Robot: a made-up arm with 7 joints. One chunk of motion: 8 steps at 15 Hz.
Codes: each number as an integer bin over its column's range. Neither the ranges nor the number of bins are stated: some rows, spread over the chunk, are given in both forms.
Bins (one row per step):
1: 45 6 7 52 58 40 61
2: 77 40 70 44 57 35 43
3: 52 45 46 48 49 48 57
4: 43 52 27 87 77 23 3
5: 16 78 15 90 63 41 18
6: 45 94 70 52 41 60 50
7: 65 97 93 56 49 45 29
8: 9 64 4 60 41 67 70
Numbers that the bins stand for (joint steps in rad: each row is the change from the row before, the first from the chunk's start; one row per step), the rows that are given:
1: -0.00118 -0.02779 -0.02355 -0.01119 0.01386 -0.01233 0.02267
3: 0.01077 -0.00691 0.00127 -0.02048 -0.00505 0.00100 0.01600
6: -0.00118 0.01932 0.01655 -0.01119 -0.02186 0.02100 0.00433
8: -0.06264 0.00326 -0.02545 0.00739 -0.02186 0.03267 0.03767
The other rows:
2: 0.05344 -0.00959 0.01655 -0.02978 0.01176 -0.02067 -0.00733
4: -0.00460 -0.00316 -0.01082 0.07012 0.05378 -0.04067 -0.07400
5: -0.05069 0.01076 -0.01845 0.07709 0.02436 -0.01067 -0.04900
7: 0.03296 0.02093 0.03118 -0.00190 -0.00505 -0.00400 -0.03067

